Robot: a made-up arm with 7 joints. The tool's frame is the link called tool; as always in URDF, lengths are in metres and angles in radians. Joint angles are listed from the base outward.
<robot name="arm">
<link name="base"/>
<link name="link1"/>
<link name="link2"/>
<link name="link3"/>
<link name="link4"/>
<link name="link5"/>
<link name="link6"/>
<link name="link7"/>
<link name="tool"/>
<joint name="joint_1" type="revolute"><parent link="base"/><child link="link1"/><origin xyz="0.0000 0.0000 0.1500" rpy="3.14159 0.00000 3.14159"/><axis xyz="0 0 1"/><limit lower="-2.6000" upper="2.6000"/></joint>
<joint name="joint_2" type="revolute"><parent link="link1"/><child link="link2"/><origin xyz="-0.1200 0.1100 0.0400" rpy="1.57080 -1.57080 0.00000"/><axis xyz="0 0 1"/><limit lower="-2.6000" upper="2.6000"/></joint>
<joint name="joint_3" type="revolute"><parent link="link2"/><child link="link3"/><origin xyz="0.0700 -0.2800 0.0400" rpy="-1.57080 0.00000 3.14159"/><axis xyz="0 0 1"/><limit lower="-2.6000" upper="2.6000"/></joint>
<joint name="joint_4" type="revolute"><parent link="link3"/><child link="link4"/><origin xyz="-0.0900 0.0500 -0.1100" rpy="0.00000 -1.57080 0.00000"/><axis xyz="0 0 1"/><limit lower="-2.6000" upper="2.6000"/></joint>
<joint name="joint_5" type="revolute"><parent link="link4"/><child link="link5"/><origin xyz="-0.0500 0.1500 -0.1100" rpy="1.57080 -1.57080 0.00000"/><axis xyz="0 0 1"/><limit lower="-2.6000" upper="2.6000"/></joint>
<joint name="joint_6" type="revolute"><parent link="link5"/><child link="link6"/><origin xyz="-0.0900 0.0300 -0.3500" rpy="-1.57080 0.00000 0.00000"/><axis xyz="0 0 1"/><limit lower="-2.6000" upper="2.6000"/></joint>
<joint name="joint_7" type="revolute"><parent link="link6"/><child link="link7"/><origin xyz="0.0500 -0.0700 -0.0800" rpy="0.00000 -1.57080 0.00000"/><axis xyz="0 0 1"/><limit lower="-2.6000" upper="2.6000"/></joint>
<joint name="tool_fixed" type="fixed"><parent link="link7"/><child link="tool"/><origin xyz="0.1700 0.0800 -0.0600"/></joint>
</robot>
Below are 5 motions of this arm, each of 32 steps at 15 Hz.
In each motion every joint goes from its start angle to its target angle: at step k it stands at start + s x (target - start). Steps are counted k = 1, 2, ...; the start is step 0. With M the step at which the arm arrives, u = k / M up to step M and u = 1 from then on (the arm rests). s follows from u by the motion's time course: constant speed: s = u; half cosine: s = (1 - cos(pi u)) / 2; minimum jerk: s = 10 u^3 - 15 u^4 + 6 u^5.
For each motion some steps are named. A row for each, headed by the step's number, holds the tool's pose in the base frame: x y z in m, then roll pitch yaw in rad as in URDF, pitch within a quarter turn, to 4 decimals.
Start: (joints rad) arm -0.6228 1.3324 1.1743 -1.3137 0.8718 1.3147 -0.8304
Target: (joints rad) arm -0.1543 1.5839 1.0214 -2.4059 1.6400 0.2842 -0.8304
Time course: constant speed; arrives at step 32
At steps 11, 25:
11: 0.0729 0.2929 -0.6068 -0.2763 -0.2238 1.2658
25: -0.0091 0.1521 -0.4895 -0.3272 -0.2854 1.4887

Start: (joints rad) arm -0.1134 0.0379 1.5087 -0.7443 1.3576 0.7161 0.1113
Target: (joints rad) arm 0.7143 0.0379 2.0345 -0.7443 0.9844 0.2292 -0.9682
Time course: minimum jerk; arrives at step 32
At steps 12, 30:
12: -0.2956 0.2026 -0.5060 -0.3730 0.2191 1.0244
30: -0.1525 0.0723 -0.3890 -1.1730 -0.1103 -0.2405

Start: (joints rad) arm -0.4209 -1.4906 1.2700 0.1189 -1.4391 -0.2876 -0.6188
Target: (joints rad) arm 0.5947 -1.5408 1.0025 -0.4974 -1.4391 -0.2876 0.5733
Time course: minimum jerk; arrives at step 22
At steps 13, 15, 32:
13: -0.4078 0.3602 0.3618 2.5851 0.0571 -2.4896
15: -0.3246 0.4495 0.4283 2.4923 -0.0677 -2.8165
32: -0.1773 0.5236 0.5139 2.4054 -0.2633 3.0717

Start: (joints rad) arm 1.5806 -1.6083 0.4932 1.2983 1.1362 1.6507 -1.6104
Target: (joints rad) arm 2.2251 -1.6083 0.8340 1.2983 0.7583 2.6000 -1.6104
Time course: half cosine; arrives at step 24
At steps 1, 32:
1: 0.0935 0.0017 -0.3734 -0.1734 0.3242 3.1084
32: 0.2790 -0.1016 -0.4564 -0.6766 1.1285 1.8860

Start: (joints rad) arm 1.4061 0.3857 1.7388 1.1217 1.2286 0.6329 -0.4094
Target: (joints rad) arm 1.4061 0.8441 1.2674 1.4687 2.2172 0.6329 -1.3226
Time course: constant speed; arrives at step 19
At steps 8, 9, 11, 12, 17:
8: 0.2941 -0.4045 0.1592 -2.8537 -0.2185 0.9150
9: 0.2937 -0.3904 0.1739 -2.8740 -0.1810 0.9623
11: 0.2904 -0.3613 0.2009 -2.9040 -0.1033 1.0488
12: 0.2877 -0.3465 0.2131 -2.9142 -0.0636 1.0884
17: 0.2646 -0.2710 0.2628 -2.9232 0.1323 1.2570

